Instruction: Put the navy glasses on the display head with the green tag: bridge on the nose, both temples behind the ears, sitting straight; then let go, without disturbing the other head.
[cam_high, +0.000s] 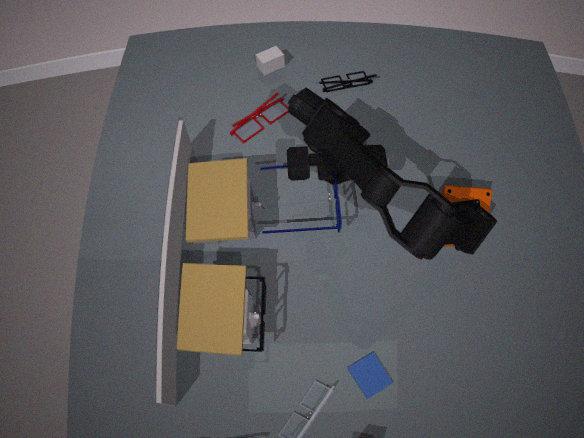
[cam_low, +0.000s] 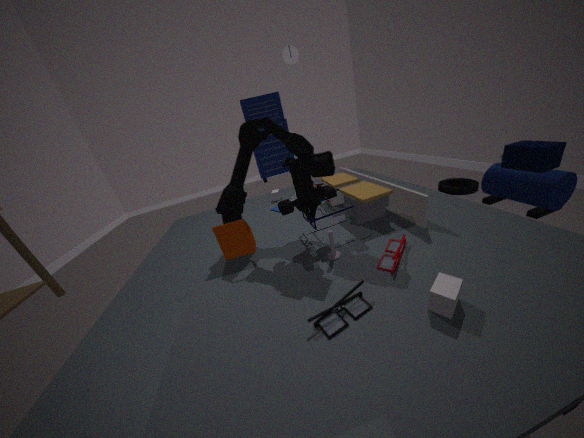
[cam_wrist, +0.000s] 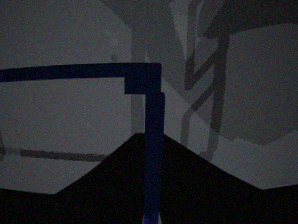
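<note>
The white peg lies 10 mm ahead of my gripper tip, 120 mm to the right of it and 40 mm below it. The rest, counted from my gripper tip: blue pad 40 mm behind, 390 mm to the left, 60 mm below; white wall 340 mm ahead, 140 mm to the left, 10 mm below.
</note>
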